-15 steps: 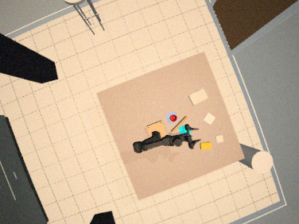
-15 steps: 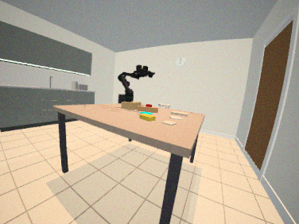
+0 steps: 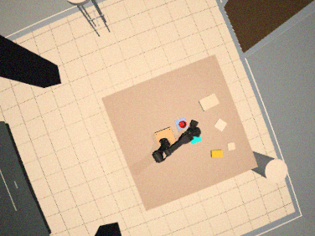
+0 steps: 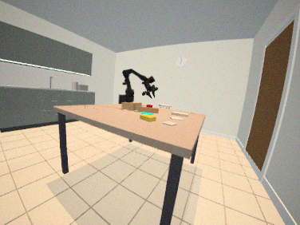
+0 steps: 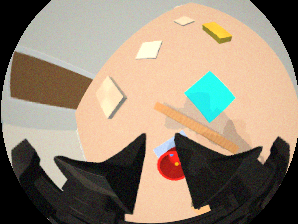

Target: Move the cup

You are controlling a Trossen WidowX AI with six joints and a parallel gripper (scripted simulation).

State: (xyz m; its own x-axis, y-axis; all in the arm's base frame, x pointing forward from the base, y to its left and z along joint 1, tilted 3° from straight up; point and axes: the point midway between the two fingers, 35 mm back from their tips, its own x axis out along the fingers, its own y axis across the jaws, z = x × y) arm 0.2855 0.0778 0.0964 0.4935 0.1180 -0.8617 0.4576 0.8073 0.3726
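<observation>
Right now the red cup is 120 mm below my gripper tip, 70 mm behind it and 40 mm to the left of it. Round my gripper tip: orange board (150 mm below, 50 mm to the right, 20 mm behind); light blue pad (170 mm below, 70 mm behind, 40 mm to the left); cyan pad (170 mm below, 130 mm to the right, 30 mm ahead).
</observation>
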